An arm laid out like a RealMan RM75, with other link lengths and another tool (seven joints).
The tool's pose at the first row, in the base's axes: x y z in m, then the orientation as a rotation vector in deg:
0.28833 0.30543 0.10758 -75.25 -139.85 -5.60
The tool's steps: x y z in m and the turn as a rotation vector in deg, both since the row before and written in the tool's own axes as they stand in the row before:
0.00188 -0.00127 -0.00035 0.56 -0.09 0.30
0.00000 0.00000 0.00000 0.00 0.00 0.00
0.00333 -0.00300 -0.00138 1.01 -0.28 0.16
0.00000 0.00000 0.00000 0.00 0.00 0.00
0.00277 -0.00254 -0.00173 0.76 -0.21 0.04
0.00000 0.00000 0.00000 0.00 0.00 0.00
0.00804 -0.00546 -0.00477 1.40 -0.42 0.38
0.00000 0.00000 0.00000 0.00 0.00 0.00
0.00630 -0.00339 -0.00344 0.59 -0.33 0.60
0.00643 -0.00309 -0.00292 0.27 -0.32 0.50
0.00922 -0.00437 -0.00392 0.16 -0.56 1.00
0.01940 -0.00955 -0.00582 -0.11 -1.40 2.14
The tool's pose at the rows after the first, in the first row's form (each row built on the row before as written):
0.28645 0.30612 0.10870 -75.41 -139.57 -4.78
0.28645 0.30612 0.10870 -75.41 -139.57 -4.78
0.28275 0.30678 0.11150 -75.27 -139.42 -3.32
0.28275 0.30678 0.11150 -75.27 -139.42 -3.32
0.27984 0.30720 0.11441 -75.06 -139.35 -2.24
0.27984 0.30720 0.11441 -75.06 -139.35 -2.24
0.27292 0.30959 0.12239 -75.05 -139.04 -0.16
0.27292 0.30959 0.12239 -75.05 -139.04 -0.16
0.26822 0.31213 0.12826 -75.62 -138.74 0.93
0.26358 0.31513 0.13363 -76.20 -138.59 1.60
0.25692 0.31962 0.14104 -77.51 -138.34 2.44
0.24194 0.32967 0.15430 -80.57 -138.07 3.84

